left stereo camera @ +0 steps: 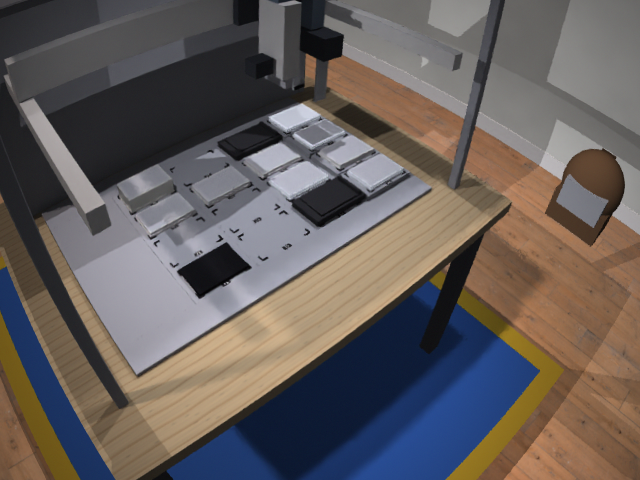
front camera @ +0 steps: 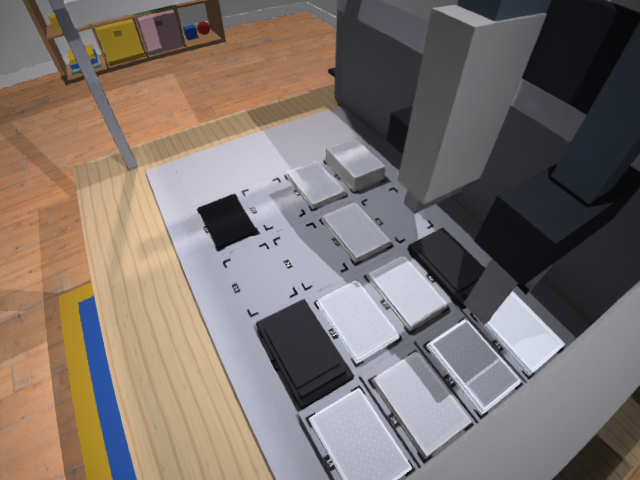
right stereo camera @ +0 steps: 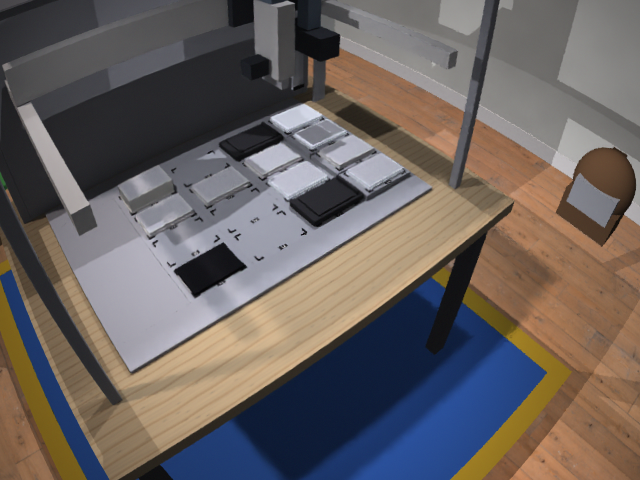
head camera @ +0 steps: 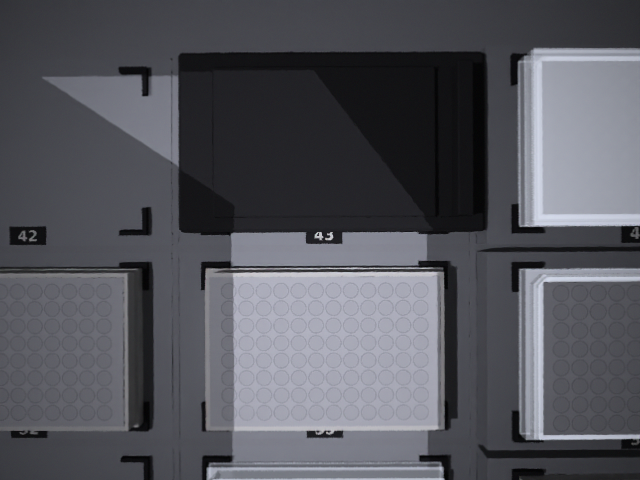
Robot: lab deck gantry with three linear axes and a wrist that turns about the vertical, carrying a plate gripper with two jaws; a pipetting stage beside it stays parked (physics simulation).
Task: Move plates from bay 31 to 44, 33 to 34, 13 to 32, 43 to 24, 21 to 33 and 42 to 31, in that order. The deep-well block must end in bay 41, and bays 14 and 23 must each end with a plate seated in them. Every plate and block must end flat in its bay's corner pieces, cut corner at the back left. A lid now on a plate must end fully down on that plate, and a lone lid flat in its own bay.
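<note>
My gripper (left stereo camera: 309, 93) (right stereo camera: 308, 93) is open, high over the back right; its far jaw is mostly hidden in the front view. Plates lie in bays 31 (front camera: 315, 184), 32 (front camera: 355, 231), 33 (front camera: 407, 291) (head camera: 324, 351), 34 (front camera: 474, 364) (head camera: 594, 356), 44 (front camera: 524, 333) (head camera: 589, 136), 23 (front camera: 357, 321), 24 (front camera: 422, 403) and 14 (front camera: 360, 439). The tall deep-well block (front camera: 355, 164) (left stereo camera: 146, 187) stands in bay 41. Black stepped pieces fill bays 13 (front camera: 305, 351) and 43 (front camera: 447, 263) (head camera: 324, 142). A thin black piece (front camera: 227, 221) (left stereo camera: 214, 268) lies in bay 11.
Bays 12, 21, 22 and 42 show bare corner pieces. The pale pipetting stage (front camera: 454, 108) (left stereo camera: 279, 43) stands beside my gripper, left of it in the stereo views. Grey frame posts (front camera: 103, 98) (left stereo camera: 473, 103) rise beside the grey deck (left stereo camera: 129, 310).
</note>
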